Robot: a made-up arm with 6 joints.
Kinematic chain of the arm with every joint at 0, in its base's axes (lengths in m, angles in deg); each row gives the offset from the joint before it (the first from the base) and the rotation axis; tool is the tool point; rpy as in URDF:
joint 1: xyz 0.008 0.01 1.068 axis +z
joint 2: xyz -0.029 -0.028 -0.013 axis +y
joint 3: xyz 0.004 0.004 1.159 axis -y
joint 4: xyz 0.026 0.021 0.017 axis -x
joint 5: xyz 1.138 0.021 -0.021 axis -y
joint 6: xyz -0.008 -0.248 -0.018 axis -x
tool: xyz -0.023 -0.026 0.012 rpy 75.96 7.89 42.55
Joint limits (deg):
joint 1: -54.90..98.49
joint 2: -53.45..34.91
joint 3: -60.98..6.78
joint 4: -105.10..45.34
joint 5: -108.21..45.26
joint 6: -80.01..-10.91
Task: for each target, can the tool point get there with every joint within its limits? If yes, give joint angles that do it. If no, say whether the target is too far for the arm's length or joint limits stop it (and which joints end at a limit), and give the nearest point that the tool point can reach.
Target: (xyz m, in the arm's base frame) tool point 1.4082 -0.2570 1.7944
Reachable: yes | joints -0.50 17.93 1.07 -5.29 -14.09 -21.87
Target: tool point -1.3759 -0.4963 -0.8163
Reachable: no: joint limits stop it (at a limit: joint 1, joint 2, joint 3, joint 5) | nearest point 0.0596 -0.4630 0.8494 | short by 2.199 m
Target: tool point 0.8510 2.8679 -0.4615
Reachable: no: too far | nearest point 0.4213 1.4113 1.1366 | short by 2.205 m
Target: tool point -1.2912 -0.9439 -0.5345
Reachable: no: joint limits stop it (at a limit: joint 1, joint 2, joint 3, joint 5) | nearest point 0.0754 -0.5280 0.8443 | short by 1.985 m
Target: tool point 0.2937 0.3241 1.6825
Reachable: yes | joints 42.49 -33.55 -39.27 -91.83 -34.58 -65.83
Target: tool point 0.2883 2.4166 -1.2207
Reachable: no: too far | nearest point 0.1488 1.2185 0.9574 | short by 2.490 m
